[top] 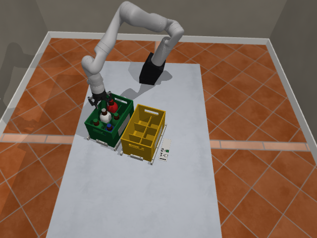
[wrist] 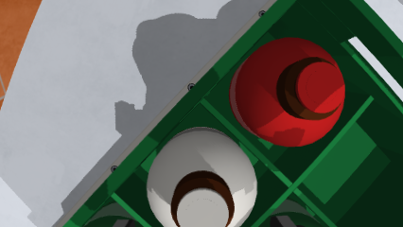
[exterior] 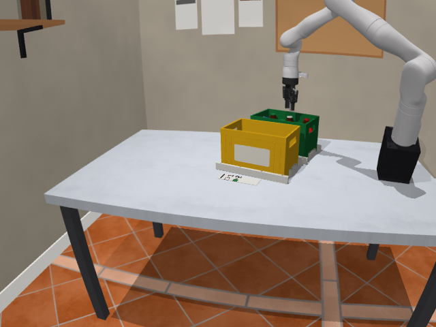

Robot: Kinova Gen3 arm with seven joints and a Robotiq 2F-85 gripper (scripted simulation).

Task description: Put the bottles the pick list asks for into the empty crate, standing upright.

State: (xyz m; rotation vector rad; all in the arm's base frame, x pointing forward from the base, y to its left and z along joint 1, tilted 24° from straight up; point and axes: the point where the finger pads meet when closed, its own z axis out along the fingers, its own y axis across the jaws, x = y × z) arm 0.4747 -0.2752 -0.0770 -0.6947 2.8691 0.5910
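My hand is 12 cm above the white-label bottle. Round my hand: green crate: 1 cm ahead, 4 cm to the left, 13 cm below; then blue-label bottle: 11 cm ahead, 6 cm to the left, 12 cm below; then red-label bottle: 9 cm behind, 2 cm to the left, 12 cm below.
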